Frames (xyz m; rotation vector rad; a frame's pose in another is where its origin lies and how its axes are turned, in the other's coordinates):
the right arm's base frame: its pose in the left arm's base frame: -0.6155 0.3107 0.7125 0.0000 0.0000 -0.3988
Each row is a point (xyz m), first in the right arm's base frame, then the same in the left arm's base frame.
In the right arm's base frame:
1: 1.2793 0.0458 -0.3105
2: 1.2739 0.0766 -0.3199
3: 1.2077 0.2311 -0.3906
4: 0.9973 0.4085 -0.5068
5: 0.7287 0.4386 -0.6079
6: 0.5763 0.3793 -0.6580
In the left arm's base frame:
1: 0.5812 -0.1439 0.4020
2: 0.5882 -0.1134 0.3926
3: 0.5872 0.0547 0.3219
4: 0.4622 0.2999 0.2057
5: 0.2263 0.4319 0.1046
6: 0.0629 0.4365 0.0545

